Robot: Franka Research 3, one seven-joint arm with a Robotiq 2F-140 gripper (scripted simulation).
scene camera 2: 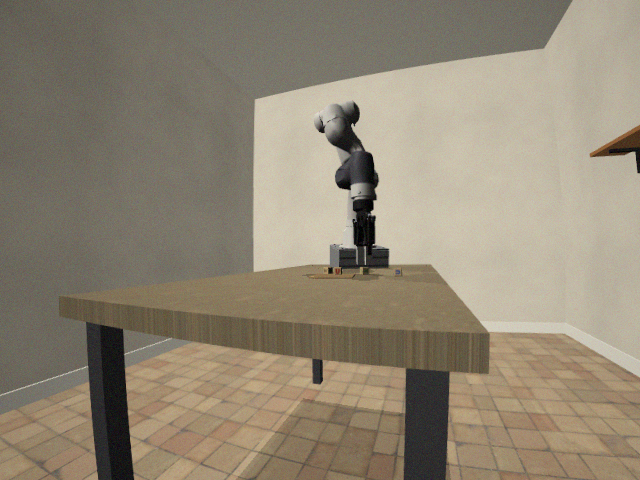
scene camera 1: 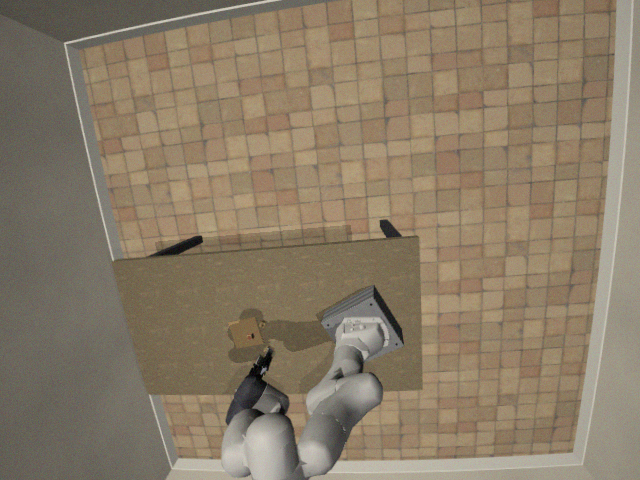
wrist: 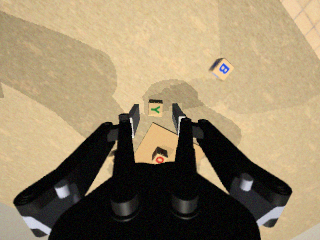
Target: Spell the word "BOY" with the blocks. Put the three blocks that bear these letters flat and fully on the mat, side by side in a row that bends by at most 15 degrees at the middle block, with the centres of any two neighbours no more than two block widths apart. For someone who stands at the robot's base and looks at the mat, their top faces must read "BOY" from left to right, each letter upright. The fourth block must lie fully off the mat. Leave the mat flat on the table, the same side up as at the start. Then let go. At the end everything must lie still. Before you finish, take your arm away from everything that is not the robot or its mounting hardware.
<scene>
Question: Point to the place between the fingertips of my gripper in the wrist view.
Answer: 155, 111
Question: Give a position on a mat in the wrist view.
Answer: At 157, 136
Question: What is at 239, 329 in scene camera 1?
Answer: A mat.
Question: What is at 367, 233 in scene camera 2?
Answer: My gripper.
</scene>
